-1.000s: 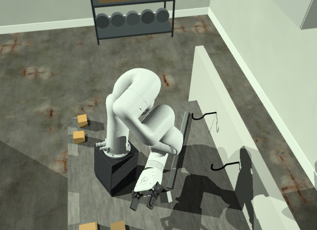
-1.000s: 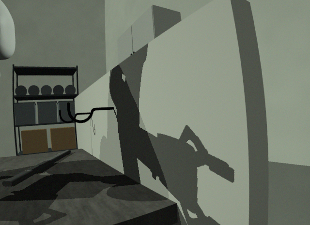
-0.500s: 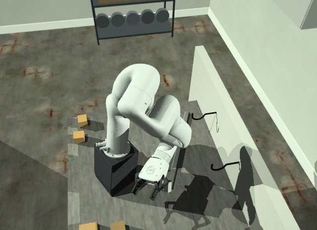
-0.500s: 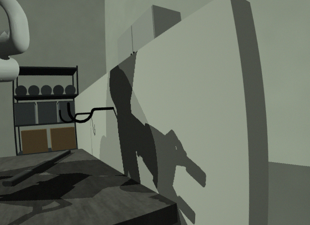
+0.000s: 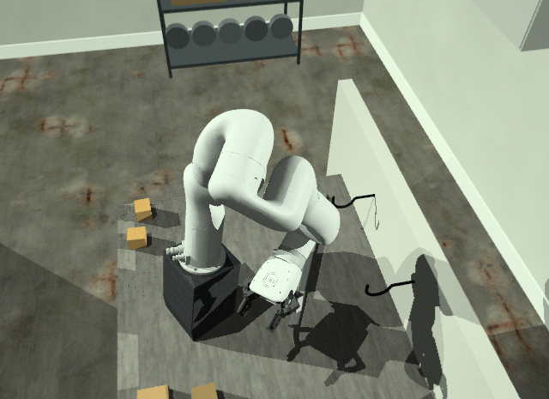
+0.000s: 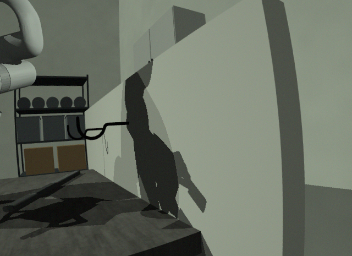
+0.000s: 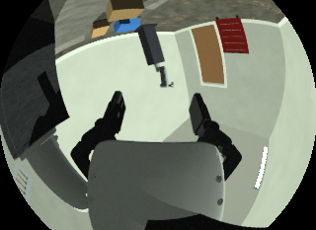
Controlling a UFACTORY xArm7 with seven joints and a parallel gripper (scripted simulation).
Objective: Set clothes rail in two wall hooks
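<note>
Right now the clothes rail is 31 cm to the left of my hand, 27 cm ahead of it and 26 cm below it. From my hand the other things lie so: pale wall panel (49 cm ahead, 48 cm below, 18 cm to the left).
</note>
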